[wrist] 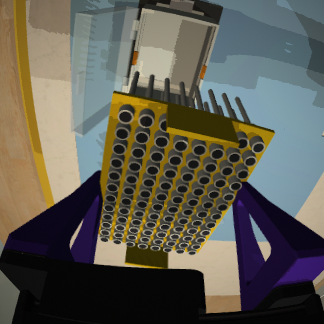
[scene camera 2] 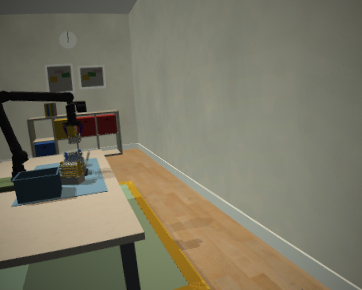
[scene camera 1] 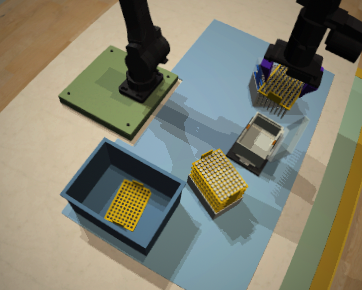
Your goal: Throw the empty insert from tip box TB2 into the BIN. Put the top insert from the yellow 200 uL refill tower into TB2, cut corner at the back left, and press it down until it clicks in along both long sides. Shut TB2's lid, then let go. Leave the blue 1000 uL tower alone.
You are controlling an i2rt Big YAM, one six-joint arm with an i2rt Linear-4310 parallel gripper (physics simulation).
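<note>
My gripper (scene camera 1: 288, 81) (scene camera 2: 73, 129) (wrist: 168, 180) is shut on a yellow insert (scene camera 1: 282, 90) (wrist: 185, 162) full of tips, which hang below it. It holds the insert in the air, near the blue tower (scene camera 1: 258, 75), which it partly hides in scene view 1. TB2 (scene camera 1: 259, 139) (wrist: 175, 42) stands open without an insert, its clear lid (scene camera 1: 295, 136) (wrist: 102, 62) swung out to one side. The yellow tower (scene camera 1: 219, 177) (scene camera 2: 71, 170) stands between TB2 and the BIN (scene camera 1: 102, 227) (scene camera 2: 37, 187). The empty insert (scene camera 1: 128, 205) lies in the BIN. I cannot tell where the held insert's cut corner is.
The arm's base stands on a green plate (scene camera 1: 85, 90) behind the BIN. The blue mat (scene camera 1: 205, 50) lies under the towers and boxes. The table's edge (scene camera 2: 135, 235) shows in scene view 2, with a shelf unit (scene camera 2: 120, 132) beyond the table.
</note>
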